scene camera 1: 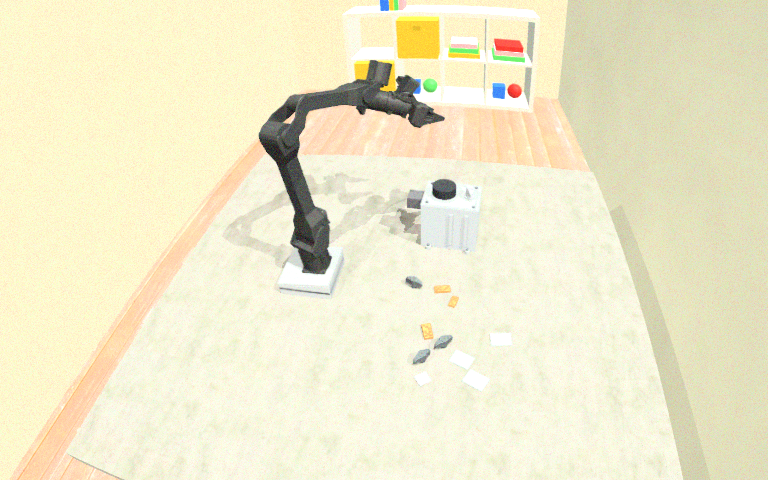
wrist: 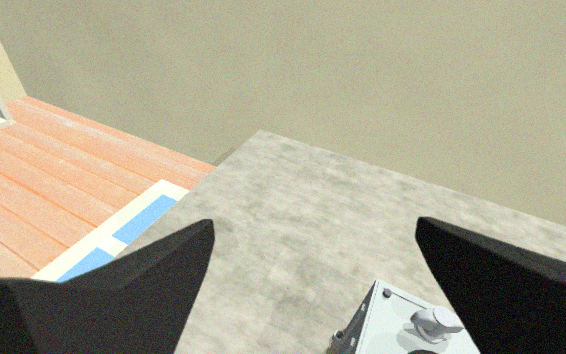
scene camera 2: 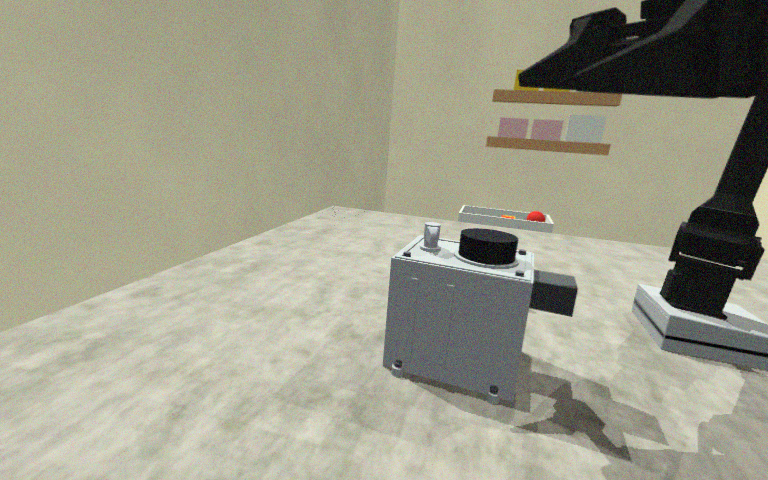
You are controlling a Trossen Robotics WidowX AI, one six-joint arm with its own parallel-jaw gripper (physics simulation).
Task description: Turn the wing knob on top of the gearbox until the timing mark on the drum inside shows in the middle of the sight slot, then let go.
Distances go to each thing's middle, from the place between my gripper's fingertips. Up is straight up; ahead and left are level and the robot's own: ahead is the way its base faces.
Right now my hand is 230 mm above the gearbox (scene camera 2: 458, 315), 120 mm to the left of it and 30 mm short of it.
